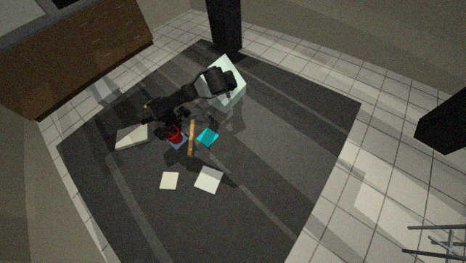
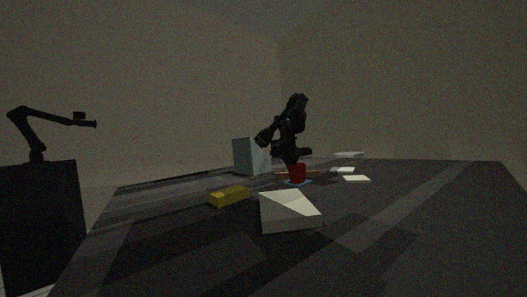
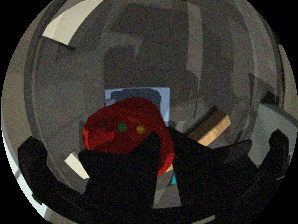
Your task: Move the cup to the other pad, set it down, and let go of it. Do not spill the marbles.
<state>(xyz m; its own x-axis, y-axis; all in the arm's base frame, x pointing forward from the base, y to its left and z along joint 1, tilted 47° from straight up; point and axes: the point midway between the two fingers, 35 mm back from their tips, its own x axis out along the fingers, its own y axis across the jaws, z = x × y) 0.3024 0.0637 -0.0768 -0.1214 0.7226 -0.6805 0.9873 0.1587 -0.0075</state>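
My gripper tip is now 5 cm above the light blue pad, 3 cm short of it and 1 cm to the right of it. Also, from my gripper tip: wooden bar: 6 cm to the left, 4 cm below, 3 cm behind; then teal pad: 12 cm to the left, 9 cm behind, 5 cm below; then red cup: 3 cm ahead.
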